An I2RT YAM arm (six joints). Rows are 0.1 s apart.
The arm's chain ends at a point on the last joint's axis. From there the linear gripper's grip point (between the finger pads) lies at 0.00 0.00 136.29 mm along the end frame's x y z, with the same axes.
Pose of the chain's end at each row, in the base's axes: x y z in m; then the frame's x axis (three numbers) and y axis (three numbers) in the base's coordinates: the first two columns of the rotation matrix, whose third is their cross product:
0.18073 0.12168 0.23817 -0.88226 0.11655 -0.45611 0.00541 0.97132 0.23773
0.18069 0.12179 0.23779 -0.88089 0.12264 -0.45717 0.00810 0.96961 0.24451
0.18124 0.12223 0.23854 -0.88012 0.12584 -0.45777 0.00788 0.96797 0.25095
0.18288 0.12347 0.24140 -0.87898 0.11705 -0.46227 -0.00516 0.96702 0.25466
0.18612 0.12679 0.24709 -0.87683 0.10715 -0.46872 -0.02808 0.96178 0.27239
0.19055 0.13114 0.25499 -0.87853 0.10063 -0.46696 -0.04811 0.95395 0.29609
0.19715 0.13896 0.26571 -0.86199 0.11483 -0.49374 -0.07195 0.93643 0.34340
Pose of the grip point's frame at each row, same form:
0.24489 0.14993 0.12129 -0.88226 0.11655 -0.45611 0.00541 0.97132 0.23773
0.24519 0.15064 0.12125 -0.88089 0.12264 -0.45717 0.00810 0.96961 0.24451
0.24594 0.15184 0.12230 -0.88012 0.12584 -0.45777 0.00788 0.96797 0.25095
0.24787 0.15430 0.12564 -0.87898 0.11705 -0.46227 -0.00516 0.96702 0.25466
0.25154 0.16114 0.13256 -0.87683 0.10715 -0.46872 -0.02808 0.96178 0.27239
0.25532 0.16965 0.14143 -0.87853 0.10063 -0.46696 -0.04811 0.95395 0.29609
0.26554 0.18414 0.15682 -0.86199 0.11483 -0.49374 -0.07195 0.93643 0.34340

